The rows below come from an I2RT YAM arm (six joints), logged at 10 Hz.
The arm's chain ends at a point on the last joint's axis. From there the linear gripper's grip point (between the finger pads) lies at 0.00 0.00 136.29 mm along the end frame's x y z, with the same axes.
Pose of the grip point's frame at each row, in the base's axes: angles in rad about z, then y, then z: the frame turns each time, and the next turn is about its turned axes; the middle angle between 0 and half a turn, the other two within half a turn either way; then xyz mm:
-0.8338 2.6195 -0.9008 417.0 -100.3 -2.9
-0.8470 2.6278 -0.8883 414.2 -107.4 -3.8
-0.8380 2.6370 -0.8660 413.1 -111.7 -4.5
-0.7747 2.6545 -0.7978 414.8 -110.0 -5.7
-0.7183 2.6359 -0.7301 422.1 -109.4 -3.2
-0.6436 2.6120 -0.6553 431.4 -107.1 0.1
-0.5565 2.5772 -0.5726 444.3 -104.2 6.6
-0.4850 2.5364 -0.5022 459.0 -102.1 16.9
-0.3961 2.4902 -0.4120 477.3 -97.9 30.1
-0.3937 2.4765 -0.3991 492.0 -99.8 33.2
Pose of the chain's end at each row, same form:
-0.8338 2.6195 -0.9008 371.3 -50.0 115.2
-0.8470 2.6278 -0.8883 369.8 -57.2 114.9
-0.8380 2.6370 -0.8660 369.0 -62.7 114.8
-0.7747 2.6545 -0.7978 369.2 -65.4 114.7
-0.7183 2.6359 -0.7301 372.4 -66.0 116.0
-0.6436 2.6120 -0.6553 376.3 -65.8 117.7
-0.5565 2.5772 -0.5726 382.4 -65.7 121.8
-0.4850 2.5364 -0.5022 390.4 -66.0 129.0
-0.3961 2.4902 -0.4120 401.1 -66.0 138.5
-0.3937 2.4765 -0.3991 414.3 -67.5 140.4

